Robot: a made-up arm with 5 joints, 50 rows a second.
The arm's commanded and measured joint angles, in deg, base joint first. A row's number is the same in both.
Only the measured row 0 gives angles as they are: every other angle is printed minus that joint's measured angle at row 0.
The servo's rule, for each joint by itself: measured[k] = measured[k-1] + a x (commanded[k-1-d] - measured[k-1]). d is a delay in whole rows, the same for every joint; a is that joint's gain. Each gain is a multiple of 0.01, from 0.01 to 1. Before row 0 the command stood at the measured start. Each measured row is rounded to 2 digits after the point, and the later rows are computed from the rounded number. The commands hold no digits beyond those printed.
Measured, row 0: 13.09 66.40 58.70 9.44 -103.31
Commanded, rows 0 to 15: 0.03 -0.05 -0.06 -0.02 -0.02; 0.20 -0.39 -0.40 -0.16 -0.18; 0.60 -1.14 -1.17 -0.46 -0.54; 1.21 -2.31 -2.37 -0.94 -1.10; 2.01 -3.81 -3.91 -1.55 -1.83; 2.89 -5.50 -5.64 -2.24 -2.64; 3.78 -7.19 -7.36 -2.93 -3.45; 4.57 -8.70 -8.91 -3.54 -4.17; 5.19 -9.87 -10.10 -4.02 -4.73; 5.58 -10.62 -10.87 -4.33 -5.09; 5.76 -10.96 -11.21 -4.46 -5.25; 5.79 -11.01 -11.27 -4.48 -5.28; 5.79 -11.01 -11.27 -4.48 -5.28; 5.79 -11.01 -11.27 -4.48 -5.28; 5.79 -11.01 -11.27 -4.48 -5.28; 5.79 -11.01 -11.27 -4.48 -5.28
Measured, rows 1 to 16: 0.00 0.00 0.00 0.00 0.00; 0.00 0.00 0.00 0.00 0.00; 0.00 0.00 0.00 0.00 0.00; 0.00 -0.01 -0.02 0.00 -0.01; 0.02 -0.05 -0.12 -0.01 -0.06; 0.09 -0.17 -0.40 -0.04 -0.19; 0.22 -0.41 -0.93 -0.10 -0.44; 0.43 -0.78 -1.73 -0.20 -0.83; 0.73 -1.30 -2.79 -0.34 -1.34; 1.10 -1.95 -4.02 -0.52 -1.93; 1.52 -2.69 -5.34 -0.73 -2.56; 1.96 -3.48 -6.63 -0.96 -3.17; 2.39 -4.27 -7.77 -1.20 -3.71; 2.79 -5.01 -8.70 -1.43 -4.14; 3.15 -5.67 -9.39 -1.64 -4.46; 3.47 -6.26 -9.90 -1.84 -4.69
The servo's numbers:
d 3
a 0.12 0.11 0.27 0.07 0.28

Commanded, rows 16 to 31: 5.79 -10.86 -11.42 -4.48 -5.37; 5.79 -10.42 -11.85 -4.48 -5.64; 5.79 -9.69 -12.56 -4.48 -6.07; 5.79 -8.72 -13.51 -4.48 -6.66; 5.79 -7.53 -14.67 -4.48 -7.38; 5.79 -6.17 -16.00 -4.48 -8.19; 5.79 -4.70 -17.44 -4.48 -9.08; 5.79 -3.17 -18.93 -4.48 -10.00; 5.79 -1.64 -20.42 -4.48 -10.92; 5.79 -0.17 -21.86 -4.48 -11.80; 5.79 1.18 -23.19 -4.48 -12.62; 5.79 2.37 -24.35 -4.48 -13.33; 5.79 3.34 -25.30 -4.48 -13.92; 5.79 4.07 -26.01 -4.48 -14.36; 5.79 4.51 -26.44 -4.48 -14.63; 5.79 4.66 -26.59 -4.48 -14.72
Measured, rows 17 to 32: 3.75 -6.78 -10.27 -2.02 -4.86; 3.99 -7.25 -10.54 -2.19 -4.98; 4.21 -7.66 -10.74 -2.35 -5.06; 4.40 -8.01 -10.92 -2.50 -5.15; 4.57 -8.28 -11.17 -2.64 -5.29; 4.72 -8.44 -11.55 -2.77 -5.51; 4.85 -8.47 -12.08 -2.89 -5.83; 4.96 -8.37 -12.78 -3.00 -6.26; 5.06 -8.13 -13.65 -3.10 -6.80; 5.15 -7.75 -14.67 -3.20 -7.44; 5.23 -7.25 -15.82 -3.29 -8.16; 5.30 -6.63 -17.06 -3.37 -8.93; 5.36 -5.92 -18.36 -3.45 -9.73; 5.41 -5.14 -19.66 -3.52 -10.54; 5.46 -4.31 -20.93 -3.59 -11.32; 5.50 -3.47 -22.11 -3.65 -12.05
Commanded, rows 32 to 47: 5.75 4.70 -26.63 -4.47 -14.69; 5.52 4.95 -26.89 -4.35 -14.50; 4.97 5.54 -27.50 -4.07 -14.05; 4.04 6.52 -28.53 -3.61 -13.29; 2.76 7.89 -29.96 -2.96 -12.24; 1.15 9.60 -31.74 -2.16 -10.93; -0.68 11.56 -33.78 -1.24 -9.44; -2.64 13.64 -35.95 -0.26 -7.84; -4.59 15.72 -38.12 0.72 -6.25; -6.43 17.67 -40.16 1.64 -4.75; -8.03 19.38 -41.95 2.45 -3.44; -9.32 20.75 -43.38 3.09 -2.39; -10.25 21.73 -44.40 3.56 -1.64; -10.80 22.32 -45.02 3.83 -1.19; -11.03 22.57 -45.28 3.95 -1.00; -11.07 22.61 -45.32 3.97 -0.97
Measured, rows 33 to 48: 5.53 -2.64 -23.16 -3.71 -12.70; 5.56 -1.85 -24.05 -3.76 -13.24; 5.59 -1.13 -24.74 -3.81 -13.65; 5.61 -0.49 -25.25 -3.86 -13.94; 5.60 0.11 -25.69 -3.89 -14.10; 5.52 0.71 -26.18 -3.90 -14.09; 5.34 1.35 -26.81 -3.88 -13.87; 5.03 2.07 -27.66 -3.82 -13.41; 4.56 2.90 -28.76 -3.70 -12.72; 3.93 3.85 -30.12 -3.53 -11.80; 3.14 4.93 -31.69 -3.30 -10.69; 2.21 6.12 -33.43 -3.02 -9.45; 1.17 7.39 -35.25 -2.69 -8.13; 0.07 8.71 -37.06 -2.33 -6.82; -1.06 10.03 -38.77 -1.95 -5.58; -2.16 11.32 -40.29 -1.56 -4.48
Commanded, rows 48 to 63: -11.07 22.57 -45.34 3.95 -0.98; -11.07 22.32 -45.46 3.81 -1.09; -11.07 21.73 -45.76 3.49 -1.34; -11.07 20.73 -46.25 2.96 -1.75; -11.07 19.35 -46.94 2.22 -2.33; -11.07 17.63 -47.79 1.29 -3.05; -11.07 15.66 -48.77 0.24 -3.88; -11.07 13.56 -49.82 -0.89 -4.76; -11.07 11.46 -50.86 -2.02 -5.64; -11.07 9.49 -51.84 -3.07 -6.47; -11.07 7.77 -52.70 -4.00 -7.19; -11.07 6.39 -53.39 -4.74 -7.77; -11.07 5.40 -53.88 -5.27 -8.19; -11.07 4.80 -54.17 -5.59 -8.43; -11.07 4.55 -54.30 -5.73 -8.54; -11.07 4.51 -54.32 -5.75 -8.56
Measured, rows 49 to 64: -3.20 12.53 -41.57 -1.18 -3.56; -4.14 13.63 -42.57 -0.82 -2.84; -4.97 14.62 -43.31 -0.48 -2.32; -5.70 15.49 -43.86 -0.17 -1.94; -6.34 16.24 -44.29 0.11 -1.70; -6.91 16.84 -44.69 0.35 -1.60; -7.41 17.27 -45.11 0.53 -1.64; -7.85 17.50 -45.60 0.65 -1.83; -8.24 17.51 -46.19 0.69 -2.17; -8.58 17.31 -46.89 0.66 -2.65; -8.88 16.90 -47.68 0.55 -3.24; -9.14 16.30 -48.54 0.37 -3.91; -9.37 15.55 -49.43 0.13 -4.63; -9.57 14.69 -50.31 -0.16 -5.35; -9.75 13.78 -51.14 -0.48 -6.03; -9.91 12.86 -51.88 -0.82 -6.63
